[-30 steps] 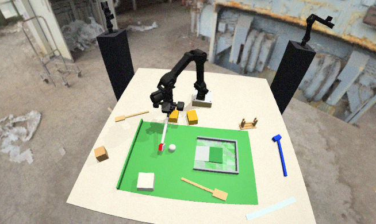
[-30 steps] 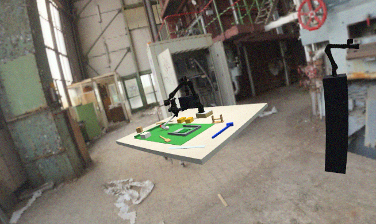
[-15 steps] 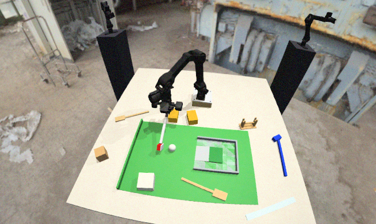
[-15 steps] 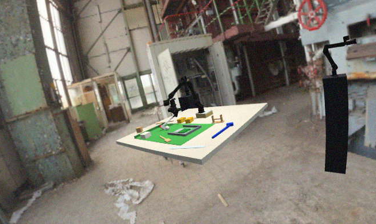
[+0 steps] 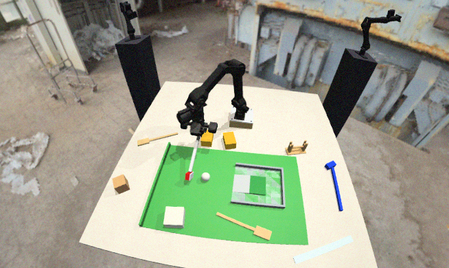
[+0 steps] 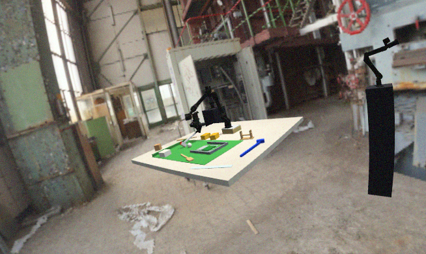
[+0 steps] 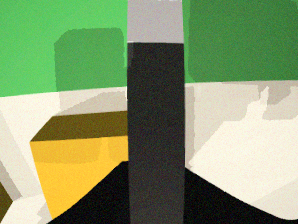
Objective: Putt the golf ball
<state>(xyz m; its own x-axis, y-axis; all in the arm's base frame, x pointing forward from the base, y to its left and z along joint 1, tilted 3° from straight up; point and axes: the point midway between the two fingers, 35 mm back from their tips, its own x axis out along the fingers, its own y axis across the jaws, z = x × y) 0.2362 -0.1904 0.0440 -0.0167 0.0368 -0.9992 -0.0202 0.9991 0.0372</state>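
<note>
Right now my gripper tip is 12 cm short of the red putter, 1 cm to the right of it and 1 cm above it. Round my gripper tip: white block (44 cm ahead, 5 cm below); white golf ball (21 cm ahead, 8 cm to the left, 5 cm below); green mat (25 cm ahead, 20 cm to the left, 7 cm below).
</note>
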